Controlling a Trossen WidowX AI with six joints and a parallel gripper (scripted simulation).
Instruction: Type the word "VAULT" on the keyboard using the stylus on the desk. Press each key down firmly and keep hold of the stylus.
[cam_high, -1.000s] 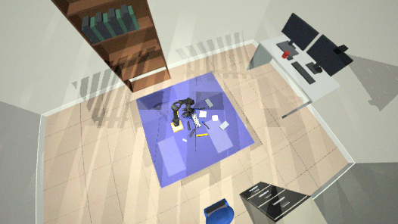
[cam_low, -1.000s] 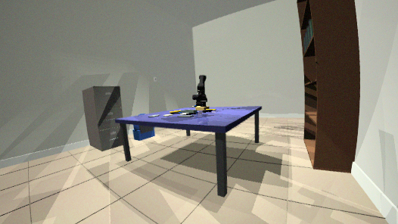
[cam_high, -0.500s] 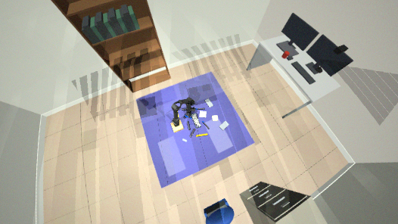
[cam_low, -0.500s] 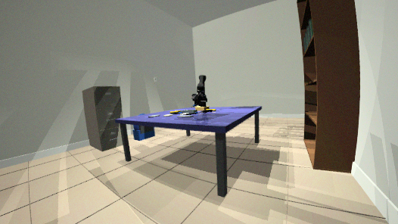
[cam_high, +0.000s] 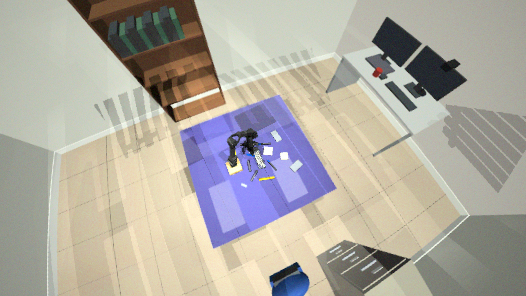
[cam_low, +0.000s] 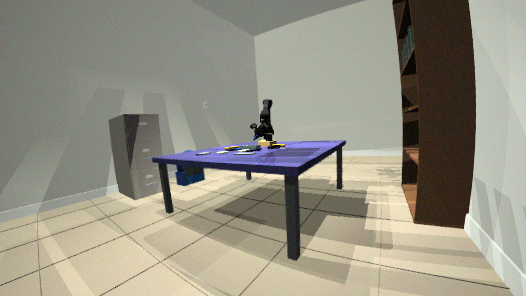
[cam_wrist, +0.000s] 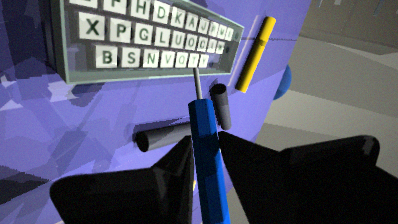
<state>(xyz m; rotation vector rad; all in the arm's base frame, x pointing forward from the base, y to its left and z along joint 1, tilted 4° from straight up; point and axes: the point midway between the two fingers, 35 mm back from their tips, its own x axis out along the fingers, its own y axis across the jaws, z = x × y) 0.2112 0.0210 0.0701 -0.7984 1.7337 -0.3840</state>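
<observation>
The white paper is 180 mm ahead of my gripper tip, 20 mm to the left of it and 90 mm below it. Round my gripper tip: blue stylus (10 mm ahead, 10 mm below); then yellow pen (60 mm ahead, 250 mm to the right, 80 mm below).
</observation>
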